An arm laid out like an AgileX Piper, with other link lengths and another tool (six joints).
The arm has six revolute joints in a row. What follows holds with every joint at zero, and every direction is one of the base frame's.
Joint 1 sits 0.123 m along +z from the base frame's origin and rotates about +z.
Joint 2 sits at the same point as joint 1 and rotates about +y.
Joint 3 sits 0.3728 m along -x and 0.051 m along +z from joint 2 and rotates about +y.
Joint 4 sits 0.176 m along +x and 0.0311 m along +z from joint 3 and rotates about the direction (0.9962, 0, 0.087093).
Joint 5 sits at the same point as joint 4 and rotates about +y.
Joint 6 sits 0.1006 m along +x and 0.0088 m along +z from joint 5 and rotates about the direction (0.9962, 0, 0.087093).
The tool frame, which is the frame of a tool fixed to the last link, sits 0.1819 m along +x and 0.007 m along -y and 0.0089 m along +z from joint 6; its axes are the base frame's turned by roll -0.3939, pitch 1.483 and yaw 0.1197 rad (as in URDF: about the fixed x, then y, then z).
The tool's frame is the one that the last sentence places.
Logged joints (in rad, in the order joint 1, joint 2, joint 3, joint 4, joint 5, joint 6), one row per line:
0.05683, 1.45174, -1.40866, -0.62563, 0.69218, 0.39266
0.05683, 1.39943, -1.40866, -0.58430, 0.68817, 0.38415
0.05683, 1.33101, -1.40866, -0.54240, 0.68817, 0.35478
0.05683, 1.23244, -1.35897, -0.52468, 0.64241, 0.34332
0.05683, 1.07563, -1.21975, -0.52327, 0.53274, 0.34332
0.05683, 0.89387, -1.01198, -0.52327, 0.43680, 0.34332
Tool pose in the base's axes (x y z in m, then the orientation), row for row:
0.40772, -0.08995, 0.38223, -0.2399, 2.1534, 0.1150
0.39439, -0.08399, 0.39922, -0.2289, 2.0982, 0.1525
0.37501, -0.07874, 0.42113, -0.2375, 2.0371, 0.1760
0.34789, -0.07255, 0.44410, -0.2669, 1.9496, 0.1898
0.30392, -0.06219, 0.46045, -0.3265, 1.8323, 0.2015
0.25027, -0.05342, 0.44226, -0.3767, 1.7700, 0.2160
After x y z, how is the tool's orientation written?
As a rotation vector, in radians.
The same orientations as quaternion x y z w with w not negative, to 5 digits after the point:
-0.09777, 0.87758, 0.04687, 0.46701
-0.09426, 0.86402, 0.06280, 0.49055
-0.09887, 0.84801, 0.07327, 0.51549
-0.11276, 0.82364, 0.08018, 0.54998
-0.14043, 0.78811, 0.08667, 0.59300
-0.16334, 0.76751, 0.09366, 0.61276

